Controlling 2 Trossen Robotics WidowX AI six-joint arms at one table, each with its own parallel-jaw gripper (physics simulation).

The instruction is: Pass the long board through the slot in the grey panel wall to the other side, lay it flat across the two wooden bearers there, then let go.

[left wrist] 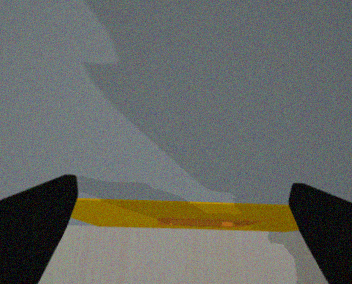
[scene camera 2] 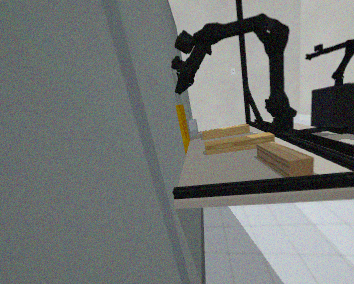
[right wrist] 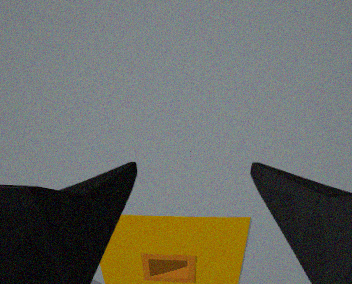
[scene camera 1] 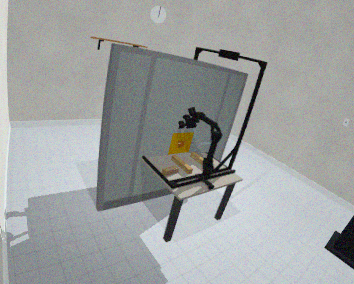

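Where they show: left gripper, fingertip midpoint: [left wrist: 185, 189] [scene camera 2: 177, 93] [scene camera 1: 182, 128]; right gripper, fingertip midpoint: [right wrist: 193, 167]; left arm's base at its link origin: [scene camera 2: 283, 130] [scene camera 1: 205, 175].
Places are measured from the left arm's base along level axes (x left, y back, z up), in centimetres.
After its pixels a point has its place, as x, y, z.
The grey panel wall [scene camera 1: 170, 95] @[21.5, -43.3, 55.3] [scene camera 2: 75, 150] @[56.5, -43.3, 17.4] [left wrist: 275, 100] @[-1.1, -43.3, 31.8] [right wrist: 190, 100] @[0.1, -48.3, 37.6] carries a yellow plate [scene camera 1: 174, 149] @[3.3, -43.1, 3.1] [scene camera 2: 183, 130] @[4.0, -42.9, 8.5] [left wrist: 125, 216] @[4.3, -43.2, 11.5] [right wrist: 220, 235] @[5.3, -48.4, 16.6] around the orange-edged slot [scene camera 1: 181, 143] @[-6.9, -46.5, 7.0] [right wrist: 167, 266] @[-3.8, -46.4, 6.0]. Two parallel wooden bearers, one nearer the middle [scene camera 1: 182, 164] @[11.7, -18.9, 1.7] [scene camera 2: 240, 143] @[12.3, -20.9, 1.0] and one farther back [scene camera 1: 197, 158] @[-11.9, -25.1, 1.1] [scene camera 2: 225, 132] @[-11.9, -22.3, 0.4], lie on the table. My left gripper [scene camera 1: 181, 126] @[0.0, -42.9, 25.2] [scene camera 2: 179, 92] @[0.0, -42.9, 25.2] [left wrist: 185, 189] @[0.0, -42.9, 25.2] is open and empty, above the plate near the wall, pointing down. My right gripper [right wrist: 193, 167] @[0.0, -56.5, 32.5] is open and empty, facing the wall above its slot. The long board cannot be made out between either pair of fingers.
A shorter, darker wooden block [scene camera 1: 170, 171] @[29.3, -12.2, 1.8] [scene camera 2: 285, 159] @[32.8, -16.7, 2.6] lies on the table [scene camera 1: 187, 190] @[27.7, 9.4, -1.9] [scene camera 2: 215, 167] @[23.9, -32.0, -1.9] beside the bearers. A black rail [scene camera 2: 270, 184] @[37.9, -22.2, 0.0] runs along the table edge. A tall black frame [scene camera 1: 251, 102] @[-34.4, -2.6, 65.7] stands behind the left arm. A thin orange-brown bar [scene camera 1: 117, 41] shows above the wall.
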